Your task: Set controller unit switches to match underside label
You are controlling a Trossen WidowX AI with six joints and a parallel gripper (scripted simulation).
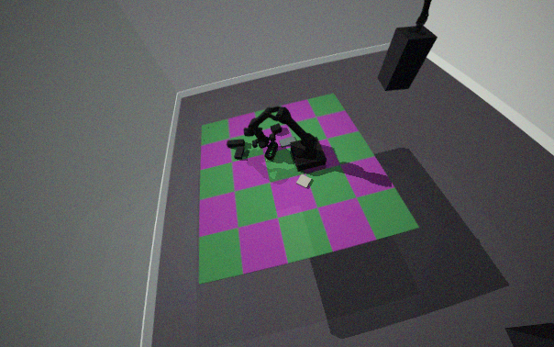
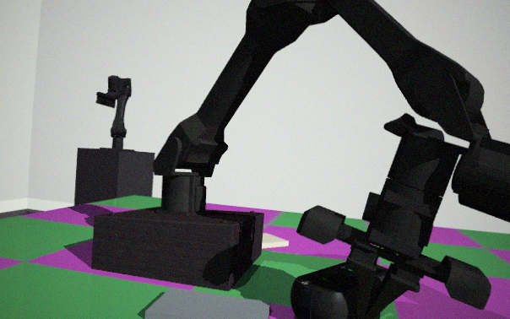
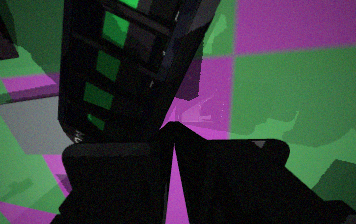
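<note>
My gripper tip is 160 mm past the flat grey plate, 40 mm to the left of it and 10 mm above it. The rest, counted from my gripper tip: cream tile: 240 mm behind, 330 mm to the left, 10 mm below.
</note>
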